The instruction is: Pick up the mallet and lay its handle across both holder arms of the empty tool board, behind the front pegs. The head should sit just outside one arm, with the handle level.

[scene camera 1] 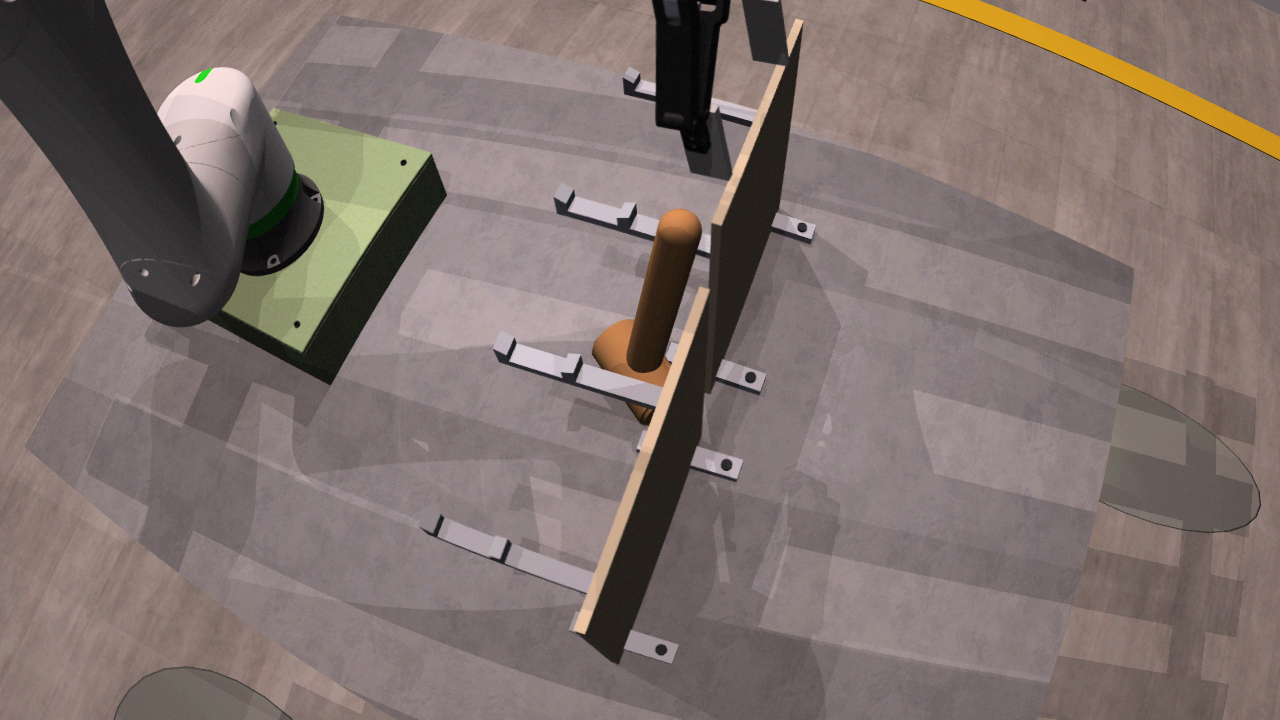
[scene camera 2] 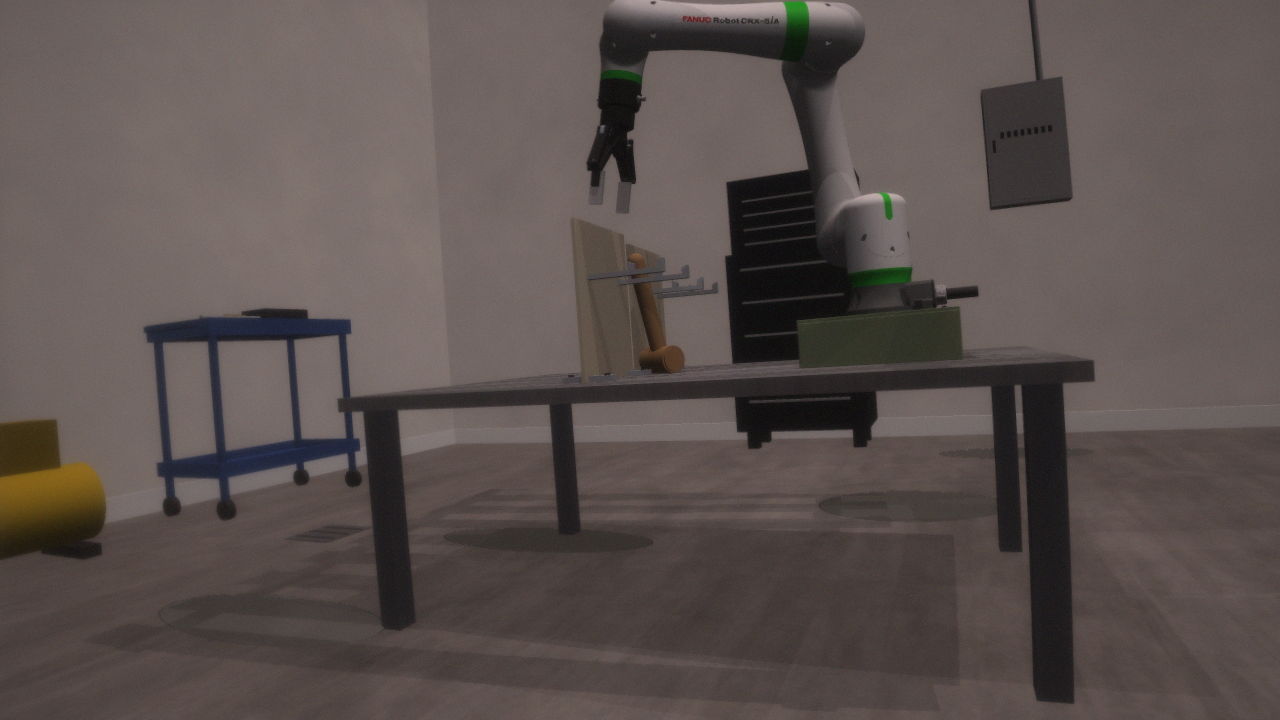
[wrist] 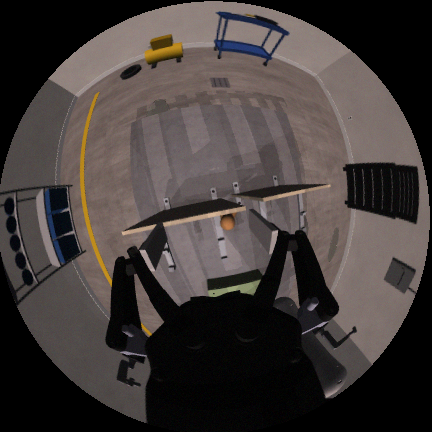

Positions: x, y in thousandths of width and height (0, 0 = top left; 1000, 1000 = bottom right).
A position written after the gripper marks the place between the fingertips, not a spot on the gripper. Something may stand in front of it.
Observation:
The gripper (scene camera 1: 581, 156) is open, holding nothing. Further things: a mallet (scene camera 1: 496, 484), a tool board (scene camera 1: 523, 624) and a tool board (scene camera 1: 585, 294).
The mallet also shows in scene camera 2 (scene camera 2: 516, 498). The gripper shows as well in scene camera 2 (scene camera 2: 476, 290) and in the wrist view (wrist: 478, 520).

